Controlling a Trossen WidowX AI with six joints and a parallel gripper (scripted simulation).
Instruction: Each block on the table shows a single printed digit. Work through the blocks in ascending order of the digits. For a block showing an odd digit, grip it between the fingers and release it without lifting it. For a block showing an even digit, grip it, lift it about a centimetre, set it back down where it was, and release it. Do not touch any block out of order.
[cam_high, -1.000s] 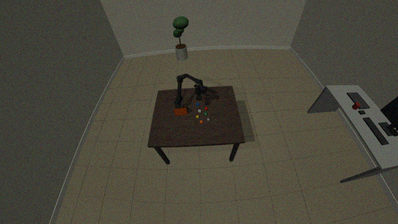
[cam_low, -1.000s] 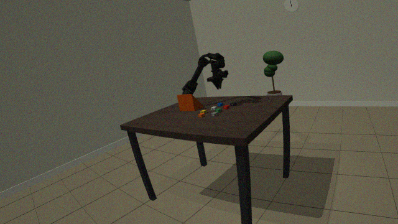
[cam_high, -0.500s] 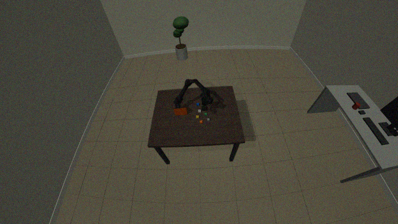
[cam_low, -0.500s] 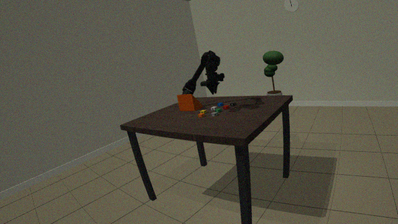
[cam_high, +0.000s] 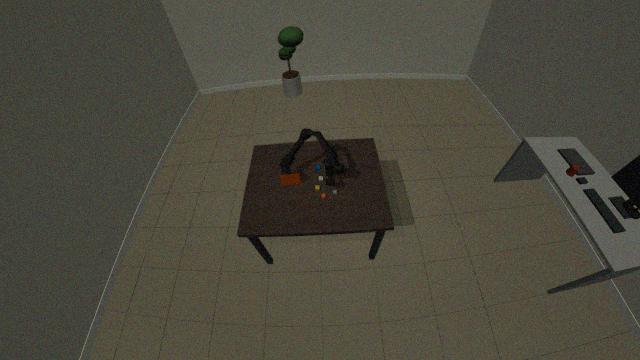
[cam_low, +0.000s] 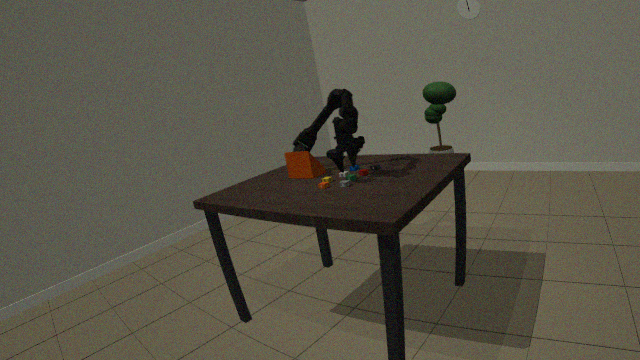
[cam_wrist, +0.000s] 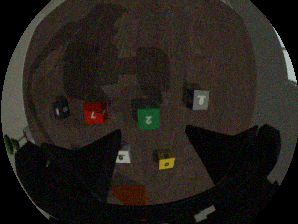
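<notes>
My gripper tip is 10 mm short of the green block and 40 mm above it. The rest, counted from my gripper tip: red block: 30 mm ahead, 90 mm to the left, 40 mm below; then grey block: 20 mm ahead, 80 mm to the right, 40 mm below; then white block: 60 mm behind, 70 mm to the left, 40 mm below.
</notes>
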